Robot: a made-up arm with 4 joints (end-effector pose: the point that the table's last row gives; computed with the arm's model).
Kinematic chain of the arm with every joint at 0, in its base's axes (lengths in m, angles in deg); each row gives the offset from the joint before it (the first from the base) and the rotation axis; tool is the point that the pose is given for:
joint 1: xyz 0 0 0.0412 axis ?
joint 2: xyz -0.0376 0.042 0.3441 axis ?
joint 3: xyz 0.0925 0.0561 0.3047 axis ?
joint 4: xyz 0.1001 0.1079 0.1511 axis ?
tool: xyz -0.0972 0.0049 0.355
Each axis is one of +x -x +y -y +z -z.
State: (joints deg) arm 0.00 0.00 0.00 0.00
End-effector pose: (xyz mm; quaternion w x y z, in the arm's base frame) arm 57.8 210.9 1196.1 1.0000 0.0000 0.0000 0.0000
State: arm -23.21 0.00 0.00 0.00
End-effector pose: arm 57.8 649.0 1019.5 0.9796 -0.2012 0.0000 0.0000
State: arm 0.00 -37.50 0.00 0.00
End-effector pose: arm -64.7 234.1 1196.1 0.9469 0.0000 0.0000 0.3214
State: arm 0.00 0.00 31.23 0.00
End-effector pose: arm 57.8 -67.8 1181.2 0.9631 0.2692 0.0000 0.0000
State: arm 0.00 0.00 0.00 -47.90
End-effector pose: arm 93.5 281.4 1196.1 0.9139 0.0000 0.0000 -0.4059
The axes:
joint 1: +x
joint 2: -z
joint 3: +x
joint 4: +z

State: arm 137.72 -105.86 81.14 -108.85
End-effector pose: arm 297.6 -898.1 -389.2 0.4548 0.6383 0.2424 0.5718
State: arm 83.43 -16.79 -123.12 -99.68
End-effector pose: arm 60.4 -148.7 518.5 0.5745 -0.1080 -0.3483 -0.7328
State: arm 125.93 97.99 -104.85 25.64
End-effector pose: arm 470.3 -287.2 -331.4 0.5572 0.2683 0.6381 0.4586
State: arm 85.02 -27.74 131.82 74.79
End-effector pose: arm 260.3 -336.8 -105.8 0.3773 -0.7896 0.4838 0.0115
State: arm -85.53 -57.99 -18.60 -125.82
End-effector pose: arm -235.5 1102.8 -338.6 0.6049 -0.5521 -0.4924 -0.2946
